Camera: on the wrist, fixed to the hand. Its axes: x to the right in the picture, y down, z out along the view.
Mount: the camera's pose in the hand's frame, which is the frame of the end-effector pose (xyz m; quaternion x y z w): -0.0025 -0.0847 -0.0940 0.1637 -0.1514 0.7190 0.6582
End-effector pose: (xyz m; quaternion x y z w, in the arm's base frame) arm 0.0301 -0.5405 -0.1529 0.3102 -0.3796 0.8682 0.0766
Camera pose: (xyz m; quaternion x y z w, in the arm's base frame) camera 0.0181 -0.4145 -0.1514 -0.0752 0.3424 -0.6417 0.6821
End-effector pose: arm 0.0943 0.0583 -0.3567 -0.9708 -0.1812 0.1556 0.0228
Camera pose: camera 0.0921 0.1376 -0.2581 -0.7420 0.6008 0.2955 0.0346
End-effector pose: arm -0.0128 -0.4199 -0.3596 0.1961 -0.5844 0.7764 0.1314
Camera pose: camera 0.0119 -0.3058 -0.3108 0.1521 0.4185 -0.6715 0.5923
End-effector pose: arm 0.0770 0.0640 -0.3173 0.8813 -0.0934 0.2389 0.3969
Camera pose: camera 0.0722 0.1904 -0.3204 -0.6141 0.7161 -0.3245 0.0689
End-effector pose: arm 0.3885 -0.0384 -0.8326 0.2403 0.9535 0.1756 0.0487
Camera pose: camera 0.3367 -0.1386 -0.7752 0.8783 0.4762 -0.0419 0.0108
